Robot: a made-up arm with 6 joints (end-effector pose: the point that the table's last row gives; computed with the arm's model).
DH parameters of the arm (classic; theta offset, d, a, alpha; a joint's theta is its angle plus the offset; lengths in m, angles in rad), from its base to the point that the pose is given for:
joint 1: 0 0.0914 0 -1.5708
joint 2: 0.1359 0 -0.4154 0
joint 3: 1.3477 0 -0.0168 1.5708
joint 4: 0 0.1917 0 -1.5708
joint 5: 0 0 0.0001 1.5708
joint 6: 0 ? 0 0
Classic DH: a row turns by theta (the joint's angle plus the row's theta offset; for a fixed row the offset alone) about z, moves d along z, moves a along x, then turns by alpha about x.
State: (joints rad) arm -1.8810 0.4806 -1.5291 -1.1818 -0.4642 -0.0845
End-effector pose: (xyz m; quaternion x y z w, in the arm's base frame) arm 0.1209 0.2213 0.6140 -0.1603 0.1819 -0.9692 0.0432
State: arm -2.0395 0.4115 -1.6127 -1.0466 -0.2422 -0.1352
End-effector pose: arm 0.1565 0.2565 0.6075 0.0610 -0.1157 0.9911 0.0248
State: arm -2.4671 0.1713 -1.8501 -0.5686 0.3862 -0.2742
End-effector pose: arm 0.3247 0.2895 0.5134 -0.1181 0.0297 0.9898 0.0734
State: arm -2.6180 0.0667 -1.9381 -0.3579 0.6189 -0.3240
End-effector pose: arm 0.3974 0.2565 0.4564 -0.1387 0.0316 0.9881 0.0578
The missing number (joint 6, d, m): 0.115
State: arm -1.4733 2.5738 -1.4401 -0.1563 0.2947 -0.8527
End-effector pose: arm 0.0449 -0.5123 -0.0041 0.2342 0.9650 -0.1172 0.0168
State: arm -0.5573 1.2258 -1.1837 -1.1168 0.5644 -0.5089
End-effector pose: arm 0.1428 -0.1542 0.5006 -0.2271 0.7393 -0.6209 0.1278
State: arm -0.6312 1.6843 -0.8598 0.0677 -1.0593 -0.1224
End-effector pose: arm 0.2904 -0.2207 0.4136 0.1796 0.5570 -0.3019 0.7526
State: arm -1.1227 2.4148 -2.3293 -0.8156 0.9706 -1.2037
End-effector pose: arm 0.1983 -0.5722 0.2750 0.1523 -0.8713 0.4000 0.2401
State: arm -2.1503 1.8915 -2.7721 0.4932 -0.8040 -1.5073
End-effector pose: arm -0.1770 -0.1989 0.7388 -0.1191 0.1422 0.9804 0.0662
